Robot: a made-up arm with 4 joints.
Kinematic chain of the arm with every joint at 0, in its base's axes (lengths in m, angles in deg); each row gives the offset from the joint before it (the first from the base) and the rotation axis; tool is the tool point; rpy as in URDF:
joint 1: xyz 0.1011 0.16 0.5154 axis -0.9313 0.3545 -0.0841
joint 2: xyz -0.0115 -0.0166 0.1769 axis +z
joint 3: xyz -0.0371 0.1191 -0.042 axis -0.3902 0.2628 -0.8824
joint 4: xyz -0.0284 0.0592 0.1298 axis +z
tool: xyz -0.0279 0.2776 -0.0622 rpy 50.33 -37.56 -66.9
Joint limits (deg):
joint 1: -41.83..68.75
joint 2: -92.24..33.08
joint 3: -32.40..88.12
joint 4: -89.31..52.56
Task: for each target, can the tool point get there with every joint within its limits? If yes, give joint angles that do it. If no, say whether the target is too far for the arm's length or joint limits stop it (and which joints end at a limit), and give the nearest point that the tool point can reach.
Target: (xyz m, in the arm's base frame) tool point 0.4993 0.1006 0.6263
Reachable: yes | joints 2.13 -69.18 32.96 -27.17
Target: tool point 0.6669 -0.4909 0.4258
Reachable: no: too far | nearest point 0.4125 -0.1073 0.5328 | short by 0.473 m
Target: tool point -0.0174 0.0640 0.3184
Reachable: no: joint limits stop it (at a limit: joint 1, joint 2, joint 3) | nearest point 0.0458 -0.0543 0.4192 | short by 0.168 m
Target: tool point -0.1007 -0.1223 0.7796
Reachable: no: joint limits stop it (at a limit: joint 2, joint 4) | nearest point 0.0117 -0.0057 0.6644 | short by 0.199 m
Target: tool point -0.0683 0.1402 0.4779
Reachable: no: joint limits stop it (at a limit: joint 1, joint 2, joint 3, joint 4) | nearest point -0.0298 -0.0329 0.5159 | short by 0.181 m
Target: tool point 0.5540 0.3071 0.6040
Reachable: yes | joints 21.36 -77.37 4.11 -8.66
